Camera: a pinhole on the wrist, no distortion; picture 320 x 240 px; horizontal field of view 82.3 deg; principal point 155.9 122.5 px. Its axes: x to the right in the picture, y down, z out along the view. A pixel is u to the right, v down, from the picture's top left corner.
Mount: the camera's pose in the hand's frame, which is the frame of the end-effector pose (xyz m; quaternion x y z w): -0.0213 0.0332 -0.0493 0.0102 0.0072 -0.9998 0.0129
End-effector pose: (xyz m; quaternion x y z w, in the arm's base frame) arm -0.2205 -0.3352 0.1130 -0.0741 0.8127 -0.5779 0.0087
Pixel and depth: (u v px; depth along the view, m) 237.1 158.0 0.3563
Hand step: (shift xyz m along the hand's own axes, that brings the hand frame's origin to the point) -0.1846 -0.0451 0.3027
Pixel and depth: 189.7 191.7 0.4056
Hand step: -0.1004 -0.1279 0.3525
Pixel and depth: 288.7 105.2 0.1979
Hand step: -0.1693 0.0453 0.1458
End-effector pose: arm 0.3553 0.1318 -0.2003 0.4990 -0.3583 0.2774 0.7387
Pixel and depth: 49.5 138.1 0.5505
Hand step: 0.2885 -0.0135 0.5070
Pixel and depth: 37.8 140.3 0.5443
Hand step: 0.3200 -0.0187 0.5013
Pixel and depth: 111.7 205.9 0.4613
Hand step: 0.0861 -0.1807 0.4112
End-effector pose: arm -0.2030 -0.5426 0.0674 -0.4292 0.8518 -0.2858 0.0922
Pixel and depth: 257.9 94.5 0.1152
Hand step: -0.0882 0.0475 0.0648
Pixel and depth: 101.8 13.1 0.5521
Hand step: 0.1220 0.3590 0.5106
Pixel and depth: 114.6 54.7 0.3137
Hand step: 0.0401 0.1465 0.2674
